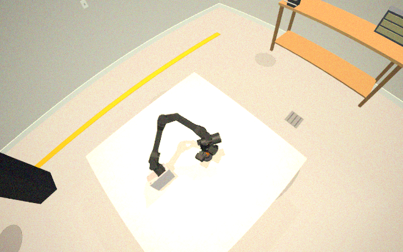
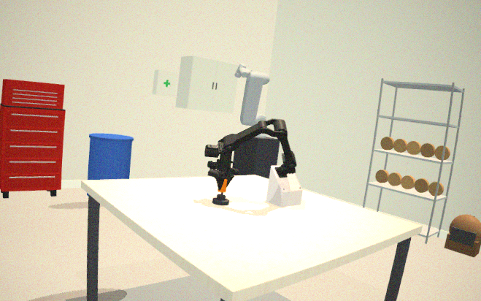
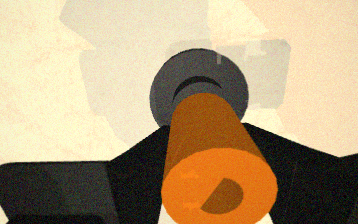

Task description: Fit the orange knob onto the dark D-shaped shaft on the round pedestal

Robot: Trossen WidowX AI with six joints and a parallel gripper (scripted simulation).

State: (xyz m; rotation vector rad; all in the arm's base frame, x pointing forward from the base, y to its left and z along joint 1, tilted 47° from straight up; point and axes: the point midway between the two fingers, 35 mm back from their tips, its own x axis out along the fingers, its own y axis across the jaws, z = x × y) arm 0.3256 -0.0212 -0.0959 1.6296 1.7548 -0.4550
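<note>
The orange knob is 2 cm above my gripper tip. The rest, counted from my gripper tip: dark shaft (4 cm below).
</note>
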